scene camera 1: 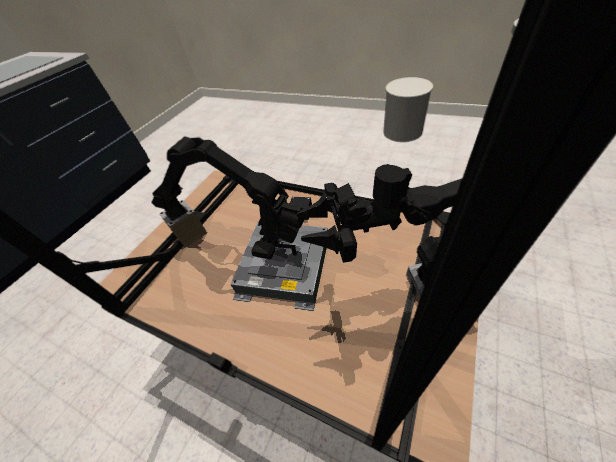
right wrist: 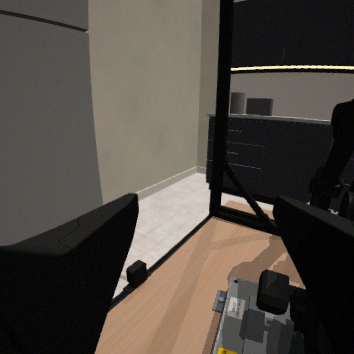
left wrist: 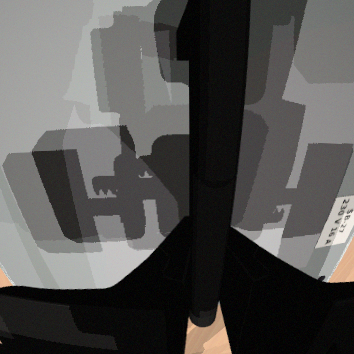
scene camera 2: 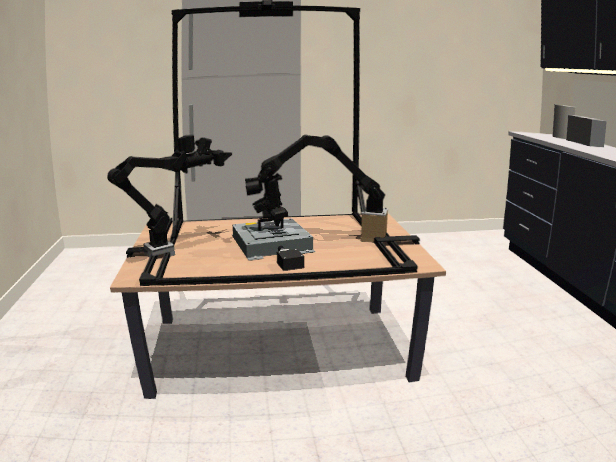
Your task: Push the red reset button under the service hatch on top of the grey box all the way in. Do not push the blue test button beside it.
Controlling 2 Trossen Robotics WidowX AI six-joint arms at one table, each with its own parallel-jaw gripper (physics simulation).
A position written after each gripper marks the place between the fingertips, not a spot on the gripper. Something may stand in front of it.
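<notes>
Left gripper (scene camera 1: 272,251) (right wrist: 297,329) (left wrist: 199,223): holds a service hatch (scene camera 1: 289,259), and nothing else touches it. The right gripper (scene camera 1: 298,226) (right wrist: 206,203) is open and holds nothing. The service hatch is also visible at (right wrist: 260,324) and (left wrist: 124,124).
</notes>
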